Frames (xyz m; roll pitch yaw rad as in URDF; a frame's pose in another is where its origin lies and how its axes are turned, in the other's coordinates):
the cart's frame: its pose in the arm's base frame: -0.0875 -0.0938 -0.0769 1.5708 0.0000 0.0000
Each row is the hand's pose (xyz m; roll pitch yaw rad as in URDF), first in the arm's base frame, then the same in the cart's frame.
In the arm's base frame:
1: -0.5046 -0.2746 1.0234 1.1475 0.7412 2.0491
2: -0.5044 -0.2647 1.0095 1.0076 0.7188 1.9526
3: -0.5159 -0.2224 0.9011 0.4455 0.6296 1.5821
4: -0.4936 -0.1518 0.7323 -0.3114 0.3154 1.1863
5: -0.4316 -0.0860 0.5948 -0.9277 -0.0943 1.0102
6: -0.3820 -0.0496 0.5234 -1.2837 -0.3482 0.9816
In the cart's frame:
1: -0.4171 1.1003 0.1808 -2.6489 0.7140 -2.0367
2: -0.4169 1.0864 0.1709 -2.6815 0.7732 -1.9734
3: -0.4284 0.9780 0.1286 -2.7153 0.9411 -1.5863
4: -0.4061 0.8092 0.0580 -2.5362 1.0785 -0.7159
5: -0.3441 0.6717 -0.0078 -2.3496 1.0032 0.1760
6: -0.2945 0.6003 -0.0442 -2.3825 0.8971 0.5786

